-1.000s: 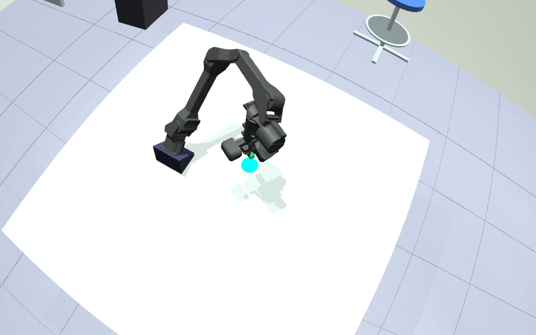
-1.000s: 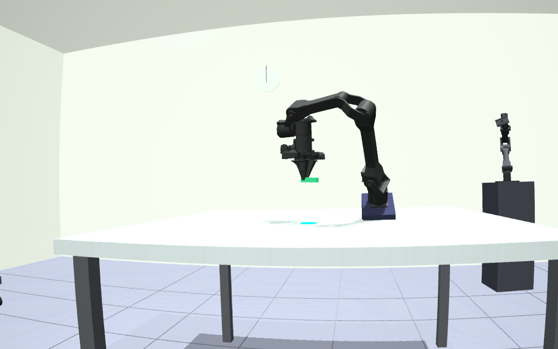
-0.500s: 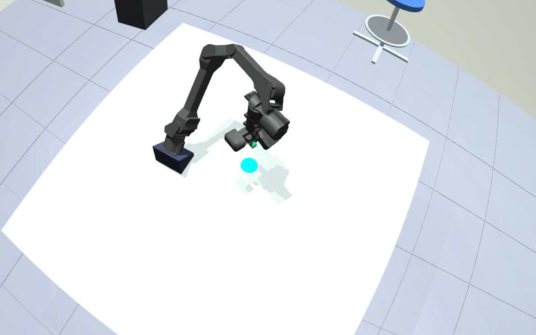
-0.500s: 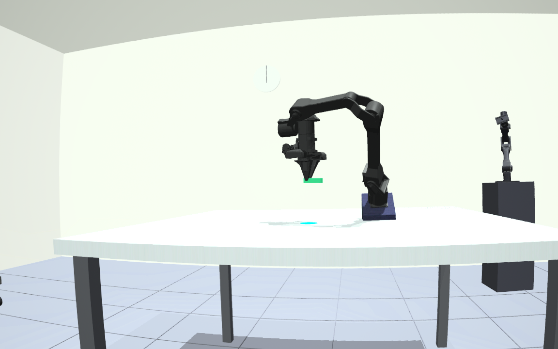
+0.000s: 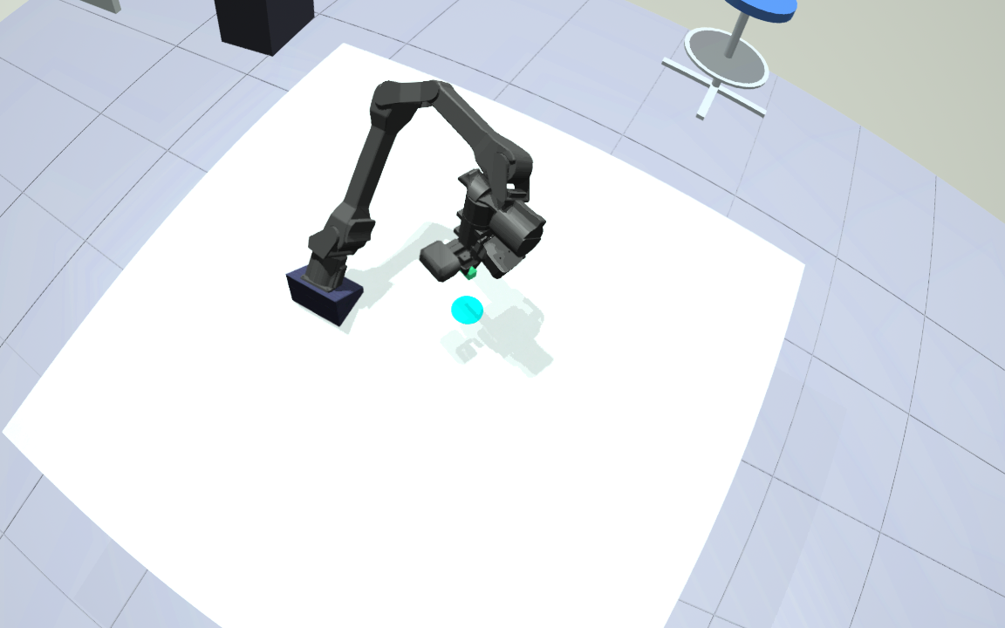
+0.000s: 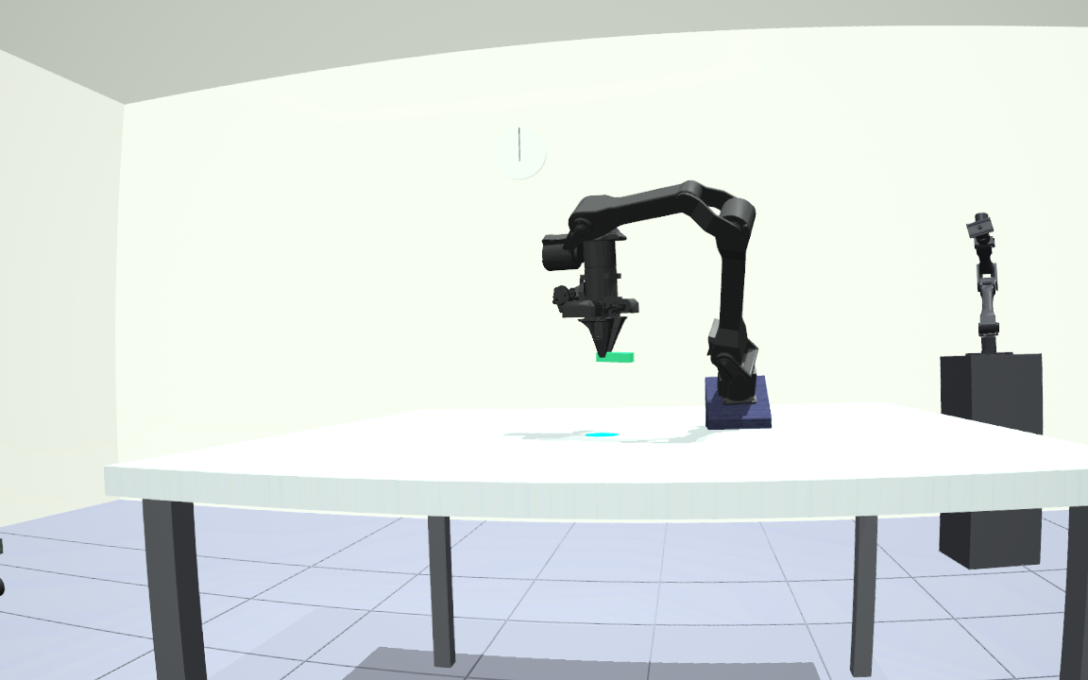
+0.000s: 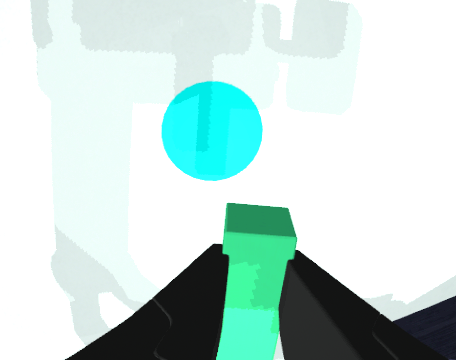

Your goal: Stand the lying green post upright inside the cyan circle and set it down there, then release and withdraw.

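Right now my gripper tip is 140 mm above the cyan circle and 10 mm short of it. The rest, counted from my gripper tip: green post 20 mm behind, 10 mm to the left.
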